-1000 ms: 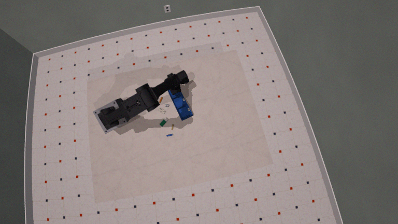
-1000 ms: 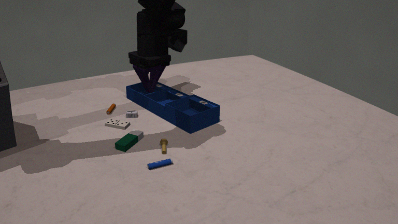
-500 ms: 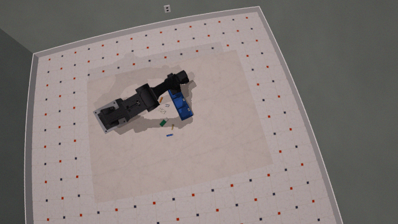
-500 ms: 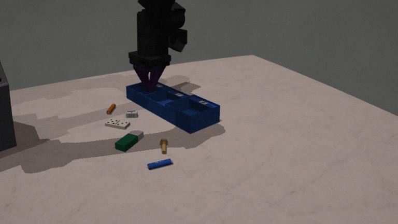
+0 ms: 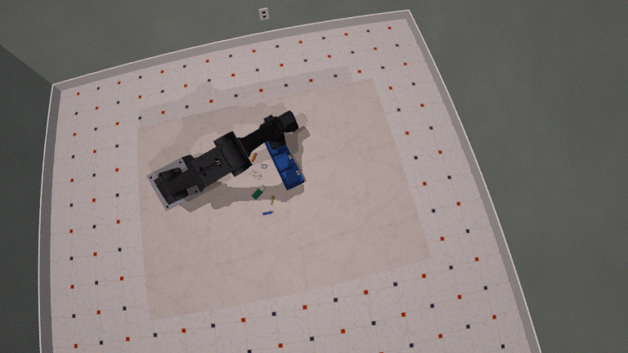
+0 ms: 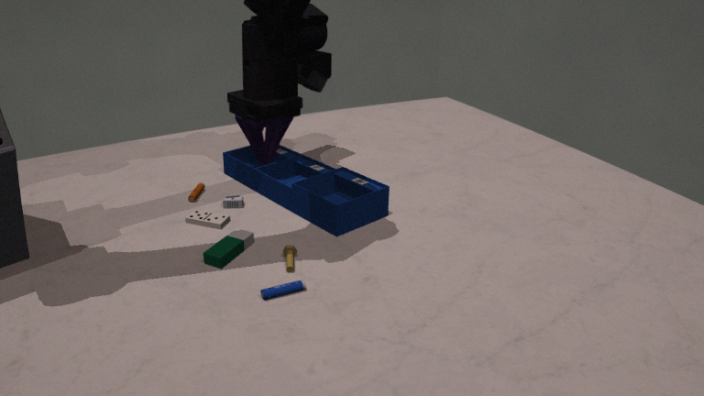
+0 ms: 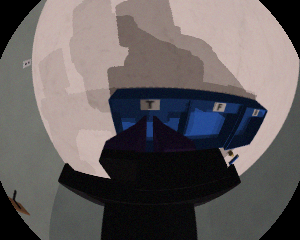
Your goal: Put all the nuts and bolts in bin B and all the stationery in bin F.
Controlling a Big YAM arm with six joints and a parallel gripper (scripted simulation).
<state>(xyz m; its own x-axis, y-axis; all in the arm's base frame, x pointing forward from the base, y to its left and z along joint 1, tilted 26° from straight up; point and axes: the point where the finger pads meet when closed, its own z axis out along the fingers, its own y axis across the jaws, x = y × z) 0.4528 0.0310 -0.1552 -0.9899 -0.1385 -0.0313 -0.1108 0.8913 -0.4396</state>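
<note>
Now: hand 90 mm past the brass bolt, 230 mm to the left of it and 20 mm above it. Also, from my hand: orange cylinder: 120 mm behind, 20 mm to the right, 20 mm below; then grey metal piece: 90 mm behind, 70 mm to the right, 20 mm below; then blue three-part bin: 80 mm to the right, 10 mm below.
</note>
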